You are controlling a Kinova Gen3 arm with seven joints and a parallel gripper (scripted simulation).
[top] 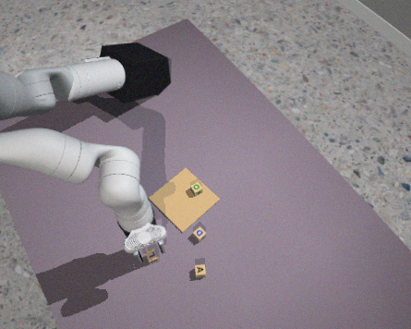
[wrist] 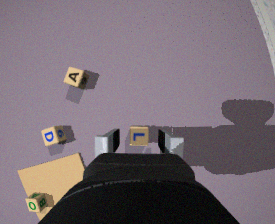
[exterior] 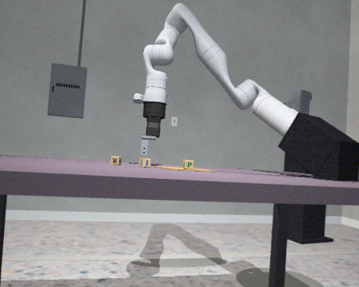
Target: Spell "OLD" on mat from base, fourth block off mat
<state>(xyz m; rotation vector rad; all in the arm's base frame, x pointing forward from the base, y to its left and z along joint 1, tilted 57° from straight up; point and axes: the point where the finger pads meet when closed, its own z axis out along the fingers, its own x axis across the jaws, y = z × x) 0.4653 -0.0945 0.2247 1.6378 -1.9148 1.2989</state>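
The L block is 40 mm below my hand. Also, from my hand: O block: 210 mm to the left, 70 mm behind, 40 mm below; then D block: 130 mm to the left, 40 mm below, 40 mm ahead; then tan mat: 170 mm to the left, 70 mm behind, 50 mm below.
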